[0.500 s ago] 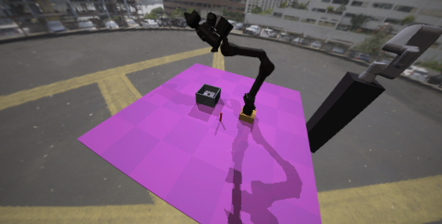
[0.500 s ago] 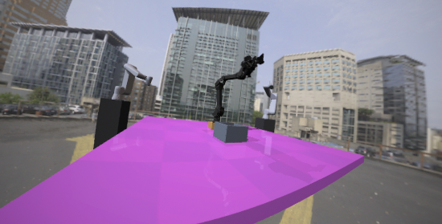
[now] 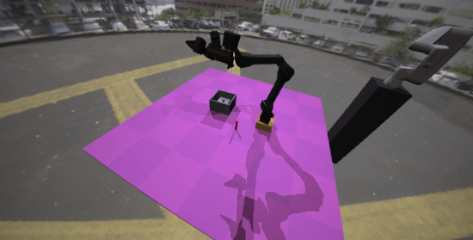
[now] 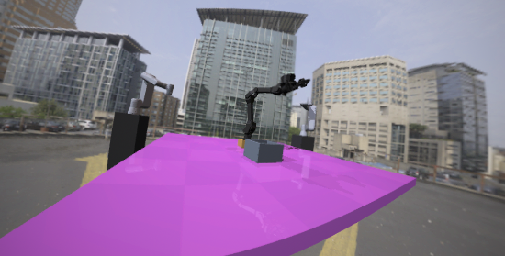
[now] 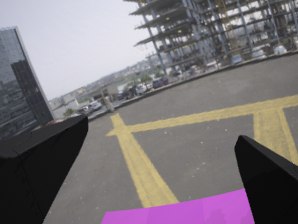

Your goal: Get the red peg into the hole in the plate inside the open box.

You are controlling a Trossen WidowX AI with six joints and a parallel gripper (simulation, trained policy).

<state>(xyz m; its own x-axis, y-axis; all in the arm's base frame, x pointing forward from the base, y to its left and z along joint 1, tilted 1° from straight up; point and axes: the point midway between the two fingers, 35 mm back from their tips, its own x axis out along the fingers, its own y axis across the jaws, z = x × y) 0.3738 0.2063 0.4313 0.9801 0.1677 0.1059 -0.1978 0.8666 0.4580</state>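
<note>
The red peg is 460 mm below my gripper tip, 260 mm behind it and 70 mm to the right of it. Round my gripper tip: grey box: 470 mm below, 210 mm to the right, 50 mm behind; then plate: 450 mm below, 210 mm to the right, 50 mm behind.
</note>
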